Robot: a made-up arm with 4 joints.
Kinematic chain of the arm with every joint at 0, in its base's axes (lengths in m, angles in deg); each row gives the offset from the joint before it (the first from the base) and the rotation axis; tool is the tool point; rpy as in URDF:
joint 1: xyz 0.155 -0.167 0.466 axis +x
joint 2: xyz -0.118 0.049 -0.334 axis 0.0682 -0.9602 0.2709
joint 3: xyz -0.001 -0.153 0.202 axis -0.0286 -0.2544 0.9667
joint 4: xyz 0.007 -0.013 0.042 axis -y
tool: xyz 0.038 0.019 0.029 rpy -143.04 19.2 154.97
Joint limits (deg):
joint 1: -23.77..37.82
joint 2: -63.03..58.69
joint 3: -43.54..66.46
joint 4: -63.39..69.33
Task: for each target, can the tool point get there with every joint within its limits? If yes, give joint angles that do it. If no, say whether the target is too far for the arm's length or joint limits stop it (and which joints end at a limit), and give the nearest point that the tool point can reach.
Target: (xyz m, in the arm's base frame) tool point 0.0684 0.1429 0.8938
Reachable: no: joint limits stop it (at a limit: joint 1) | nearest point 0.0570 -0.2626 0.4608 | short by 0.593 m
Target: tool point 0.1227 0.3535 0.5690
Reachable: no: joint limits stop it (at a limit: joint 1, joint 3) | nearest point 0.1421 -0.1383 0.3339 | short by 0.545 m
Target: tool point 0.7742 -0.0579 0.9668
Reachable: no: too far | nearest point 0.2167 -0.3019 0.4083 | short by 0.826 m
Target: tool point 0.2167 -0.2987 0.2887
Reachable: yes | joints 2.05 -45.69 -25.55 -26.67
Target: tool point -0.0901 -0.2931 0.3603
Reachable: yes | joints -15.06 48.50 35.68 -41.63
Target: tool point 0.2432 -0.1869 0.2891
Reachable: yes | joints 32.04 -52.41 2.36 36.87
